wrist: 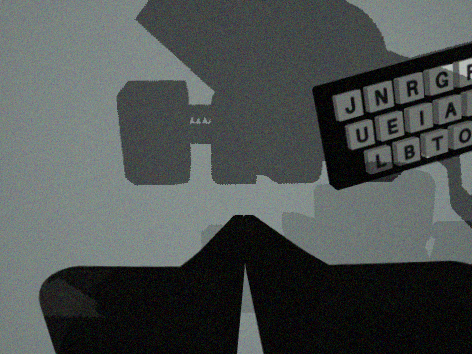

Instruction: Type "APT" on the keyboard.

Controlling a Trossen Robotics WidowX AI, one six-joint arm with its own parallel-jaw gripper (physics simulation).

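Frame: origin at the arm's base, x ahead, y left, z up, level; centimetres.
Seen in the pictures: gripper, fingertip midpoint: (243, 225).
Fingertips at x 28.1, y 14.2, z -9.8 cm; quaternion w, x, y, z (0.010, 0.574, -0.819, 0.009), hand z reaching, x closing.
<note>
A point is followed by its place in that frame.
A black keyboard (325, 137) @(x 29.0, y 8.1, z -15.4 cm) with pale keys lies tilted at the right of the wrist view, its right part cut off by the view's edge. The A key (450, 109) @(x 28.3, y 0.5, z -14.6 cm) is in its middle row, and the T key (438, 144) @(x 26.3, y 1.5, z -14.6 cm) is in the row nearest the gripper. The P key does not show. My gripper (243, 225) @(x 28.1, y 14.2, z -9.8 cm) is shut with its fingertips together and holds nothing. Its tips are to the left of the keyboard and lower in the view, apart from it. The height of the tips above the table cannot be told.
The keyboard lies on a plain grey table top (60, 165) @(x 32.9, y 24.4, z -16.2 cm). A large dark shadow of the arm and gripper (280, 100) falls across the table left of the keyboard and over part of its keys. Fainter shadows lie below the keyboard at the right.
</note>
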